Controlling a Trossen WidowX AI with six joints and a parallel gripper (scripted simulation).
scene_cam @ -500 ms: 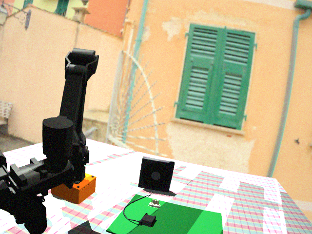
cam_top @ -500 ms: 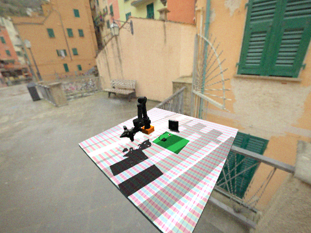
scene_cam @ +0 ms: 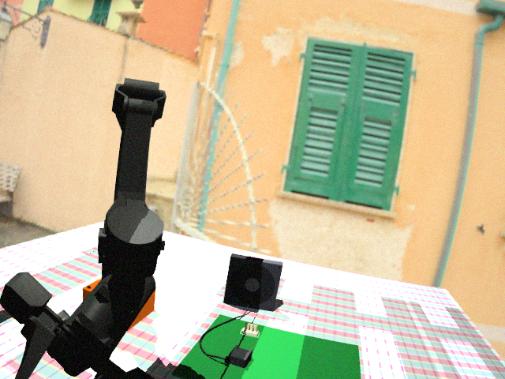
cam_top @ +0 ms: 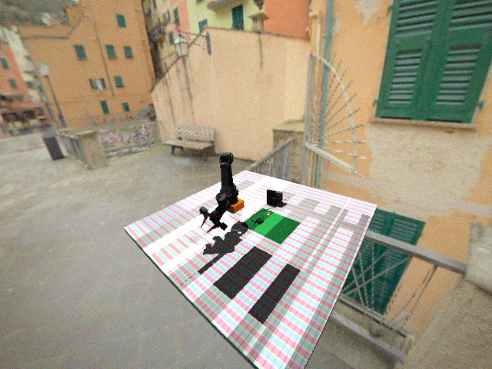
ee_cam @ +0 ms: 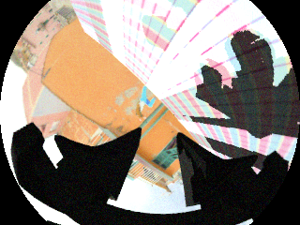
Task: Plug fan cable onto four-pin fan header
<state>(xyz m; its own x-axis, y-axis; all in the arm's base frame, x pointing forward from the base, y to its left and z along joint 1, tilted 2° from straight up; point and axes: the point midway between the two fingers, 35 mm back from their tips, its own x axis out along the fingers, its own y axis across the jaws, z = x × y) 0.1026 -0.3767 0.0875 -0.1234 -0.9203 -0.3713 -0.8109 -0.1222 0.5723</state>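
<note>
The green board lies 360 mm to the left of my gripper tip, 230 mm ahead of it and 130 mm below it.
</note>
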